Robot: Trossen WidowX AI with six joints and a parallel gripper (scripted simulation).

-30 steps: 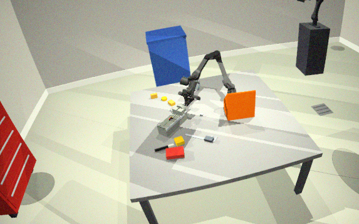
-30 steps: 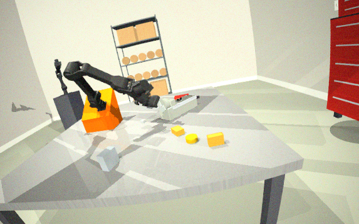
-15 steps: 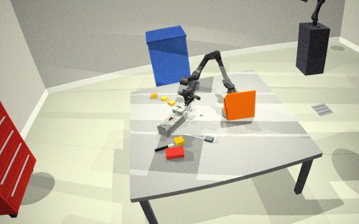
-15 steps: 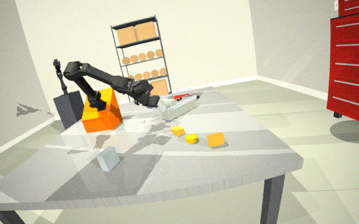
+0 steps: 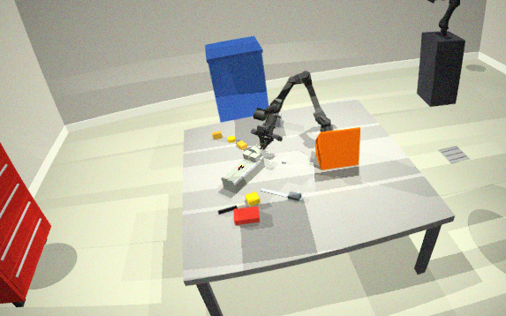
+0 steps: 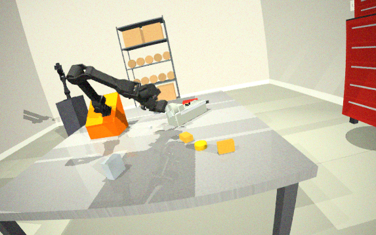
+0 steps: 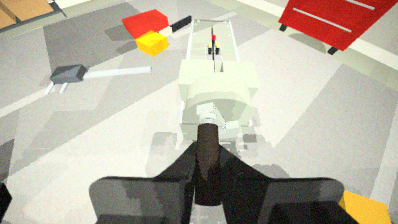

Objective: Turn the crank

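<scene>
My gripper tip is 20 mm below the dark brown crank handle, 10 mm to the left of it and 10 mm past it. The rest, counted from my gripper tip: yellow block (310 mm to the left, 80 mm below, 80 mm ahead); grey cube (410 mm to the right, 140 mm behind, 60 mm below); red pointer (140 mm ahead, 130 mm to the left, 10 mm below).
</scene>
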